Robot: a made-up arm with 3 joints. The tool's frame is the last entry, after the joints. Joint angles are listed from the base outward.
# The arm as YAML. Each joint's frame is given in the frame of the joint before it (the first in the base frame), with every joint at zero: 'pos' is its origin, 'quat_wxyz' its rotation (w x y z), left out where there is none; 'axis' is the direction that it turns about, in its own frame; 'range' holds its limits. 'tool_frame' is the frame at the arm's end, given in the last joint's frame.
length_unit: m
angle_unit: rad
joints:
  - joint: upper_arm
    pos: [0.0, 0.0, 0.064]
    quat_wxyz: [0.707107, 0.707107, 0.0, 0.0]
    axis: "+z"
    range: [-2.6, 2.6]
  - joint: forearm
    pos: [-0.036, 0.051, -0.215]
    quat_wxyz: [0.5, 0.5, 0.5, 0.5]
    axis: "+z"
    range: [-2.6, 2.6]
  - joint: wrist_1
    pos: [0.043, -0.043, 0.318]
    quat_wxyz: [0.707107, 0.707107, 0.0, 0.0]
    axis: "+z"
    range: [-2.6, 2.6]
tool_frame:
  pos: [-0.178, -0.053, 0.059]
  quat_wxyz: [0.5, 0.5, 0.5, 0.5]
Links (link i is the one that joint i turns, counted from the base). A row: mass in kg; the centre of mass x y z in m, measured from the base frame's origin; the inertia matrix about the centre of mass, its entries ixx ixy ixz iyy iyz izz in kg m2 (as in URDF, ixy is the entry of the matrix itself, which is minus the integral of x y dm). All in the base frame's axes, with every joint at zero. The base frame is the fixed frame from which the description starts. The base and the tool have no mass.
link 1: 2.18; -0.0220 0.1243 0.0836; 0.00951 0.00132 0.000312 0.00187 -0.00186 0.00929
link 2: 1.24; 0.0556 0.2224 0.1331; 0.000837 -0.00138 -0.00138 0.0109 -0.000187 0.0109
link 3: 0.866; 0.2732 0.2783 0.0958; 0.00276 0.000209 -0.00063 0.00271 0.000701 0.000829
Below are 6 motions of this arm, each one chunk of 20 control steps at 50 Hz.
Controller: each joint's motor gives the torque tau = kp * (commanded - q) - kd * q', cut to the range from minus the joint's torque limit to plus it. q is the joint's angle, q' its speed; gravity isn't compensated. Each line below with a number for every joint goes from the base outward.
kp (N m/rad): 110 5.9 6.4
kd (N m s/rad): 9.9 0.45 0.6
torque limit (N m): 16 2.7 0.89
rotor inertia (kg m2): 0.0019 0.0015 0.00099
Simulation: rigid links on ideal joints. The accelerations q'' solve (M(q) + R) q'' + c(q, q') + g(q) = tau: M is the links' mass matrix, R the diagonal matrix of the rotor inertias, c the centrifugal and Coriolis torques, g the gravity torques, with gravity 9.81 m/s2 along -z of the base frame. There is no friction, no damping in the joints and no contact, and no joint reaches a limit. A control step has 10 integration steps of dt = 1/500 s. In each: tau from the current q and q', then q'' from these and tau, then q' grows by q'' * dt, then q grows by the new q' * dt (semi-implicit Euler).
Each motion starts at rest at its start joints. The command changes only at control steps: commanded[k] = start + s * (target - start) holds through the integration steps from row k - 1 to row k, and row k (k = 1, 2, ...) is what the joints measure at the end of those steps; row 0 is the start. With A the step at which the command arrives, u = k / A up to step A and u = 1 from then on. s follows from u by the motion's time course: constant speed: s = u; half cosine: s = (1 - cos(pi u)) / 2; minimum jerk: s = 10 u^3 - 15 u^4 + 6 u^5; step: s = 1 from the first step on.
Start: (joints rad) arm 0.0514 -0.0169 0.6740
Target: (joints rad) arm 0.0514 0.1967 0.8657
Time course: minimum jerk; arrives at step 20
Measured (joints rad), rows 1 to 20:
1: 0.0494 -0.0262 0.6707
2: 0.0464 -0.0445 0.6630
3: 0.0433 -0.0634 0.6543
4: 0.0406 -0.0790 0.6471
5: 0.0382 -0.0897 0.6425
6: 0.0363 -0.0951 0.6410
7: 0.0348 -0.0954 0.6425
8: 0.0337 -0.0909 0.6470
9: 0.0329 -0.0824 0.6542
10: 0.0323 -0.0705 0.6637
11: 0.0320 -0.0559 0.6751
12: 0.0317 -0.0395 0.6878
13: 0.0317 -0.0220 0.7014
14: 0.0317 -0.0042 0.7153
15: 0.0318 0.0133 0.7290
16: 0.0319 0.0297 0.7420
17: 0.0321 0.0445 0.7538
18: 0.0323 0.0572 0.7641
19: 0.0325 0.0677 0.7727
20: 0.0326 0.0759 0.7796

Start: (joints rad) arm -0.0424 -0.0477 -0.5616
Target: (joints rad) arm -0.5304 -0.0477 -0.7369
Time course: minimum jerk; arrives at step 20
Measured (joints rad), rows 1 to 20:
1: -0.0451 -0.0549 -0.5606
2: -0.0497 -0.0714 -0.5573
3: -0.0557 -0.0892 -0.5538
4: -0.0636 -0.1041 -0.5519
5: -0.0742 -0.1147 -0.5522
6: -0.0882 -0.1210 -0.5552
7: -0.1062 -0.1239 -0.5609
8: -0.1285 -0.1247 -0.5690
9: -0.1551 -0.1245 -0.5793
10: -0.1856 -0.1243 -0.5914
11: -0.2195 -0.1247 -0.6047
12: -0.2557 -0.1263 -0.6187
13: -0.2932 -0.1292 -0.6328
14: -0.3308 -0.1334 -0.6464
15: -0.3672 -0.1388 -0.6590
16: -0.4013 -0.1450 -0.6701
17: -0.4320 -0.1516 -0.6796
18: -0.4587 -0.1580 -0.6873
19: -0.4809 -0.1637 -0.6933
20: -0.4987 -0.1679 -0.6981

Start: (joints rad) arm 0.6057 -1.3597 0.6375
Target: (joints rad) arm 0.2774 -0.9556 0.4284
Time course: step
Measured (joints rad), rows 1 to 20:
1: 0.5582 -1.2834 0.6002
2: 0.4975 -1.2104 0.5674
3: 0.4482 -1.1616 0.5413
4: 0.4089 -1.1282 0.5194
5: 0.3777 -1.1047 0.5011
6: 0.3529 -1.0876 0.4860
7: 0.3333 -1.0749 0.4738
8: 0.3178 -1.0651 0.4639
9: 0.3055 -1.0575 0.4559
10: 0.2958 -1.0515 0.4496
11: 0.2881 -1.0467 0.4445
12: 0.2821 -1.0429 0.4404
13: 0.2773 -1.0398 0.4372
14: 0.2735 -1.0374 0.4346
15: 0.2705 -1.0354 0.4325
16: 0.2682 -1.0338 0.4308
17: 0.2663 -1.0326 0.4295
18: 0.2649 -1.0316 0.4284
19: 0.2637 -1.0307 0.4276
20: 0.2628 -1.0301 0.4269

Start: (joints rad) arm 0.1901 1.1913 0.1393
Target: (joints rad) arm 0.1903 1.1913 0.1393
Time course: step
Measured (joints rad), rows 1 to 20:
1: 0.1876 1.1894 0.1416
2: 0.1844 1.1847 0.1429
3: 0.1817 1.1794 0.1434
4: 0.1795 1.1745 0.1434
5: 0.1778 1.1705 0.1434
6: 0.1764 1.1675 0.1433
7: 0.1753 1.1653 0.1433
8: 0.1745 1.1637 0.1433
9: 0.1739 1.1626 0.1433
10: 0.1733 1.1619 0.1433
11: 0.1730 1.1614 0.1434
12: 0.1726 1.1611 0.1434
13: 0.1724 1.1609 0.1435
14: 0.1722 1.1608 0.1435
15: 0.1721 1.1607 0.1436
16: 0.1720 1.1607 0.1436
17: 0.1719 1.1606 0.1436
18: 0.1718 1.1606 0.1437
19: 0.1718 1.1606 0.1437
20: 0.1717 1.1606 0.1437

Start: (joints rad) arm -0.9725 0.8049 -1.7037
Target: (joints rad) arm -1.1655 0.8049 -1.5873
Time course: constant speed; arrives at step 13
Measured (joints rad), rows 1 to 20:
1: -0.9779 0.8065 -1.7043
2: -0.9876 0.8092 -1.6999
3: -0.9993 0.8106 -1.6925
4: -1.0121 0.8104 -1.6837
5: -1.0254 0.8095 -1.6744
6: -1.0391 0.8082 -1.6649
7: -1.0531 0.8068 -1.6556
8: -1.0673 0.8056 -1.6465
9: -1.0816 0.8045 -1.6376
10: -1.0959 0.8036 -1.6289
11: -1.1103 0.8029 -1.6205
12: -1.1248 0.8023 -1.6122
13: -1.1393 0.8019 -1.6041
14: -1.1521 0.8009 -1.5956
15: -1.1624 0.7991 -1.5882
16: -1.1705 0.7972 -1.5825
17: -1.1766 0.7959 -1.5784
18: -1.1813 0.7951 -1.5757
19: -1.1848 0.7949 -1.5741
20: -1.1874 0.7952 -1.5733

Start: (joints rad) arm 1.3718 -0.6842 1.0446
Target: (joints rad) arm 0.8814 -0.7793 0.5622
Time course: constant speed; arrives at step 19
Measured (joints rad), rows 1 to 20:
1: 1.3692 -0.6850 1.0456
2: 1.3621 -0.6851 1.0434
3: 1.3512 -0.6865 1.0367
4: 1.3370 -0.6901 1.0259
5: 1.3203 -0.6956 1.0115
6: 1.3014 -0.7028 0.9942
7: 1.2809 -0.7110 0.9748
8: 1.2591 -0.7198 0.9537
9: 1.2363 -0.7289 0.9314
10: 1.2127 -0.7381 0.9083
11: 1.1884 -0.7472 0.8846
12: 1.1637 -0.7560 0.8605
13: 1.1385 -0.7646 0.8361
14: 1.1131 -0.7729 0.8115
15: 1.0874 -0.7809 0.7867
16: 1.0616 -0.7887 0.7618
17: 1.0356 -0.7963 0.7369
18: 1.0095 -0.8037 0.7119
19: 0.9833 -0.8108 0.6869
20: 0.9612 -0.8220 0.6644

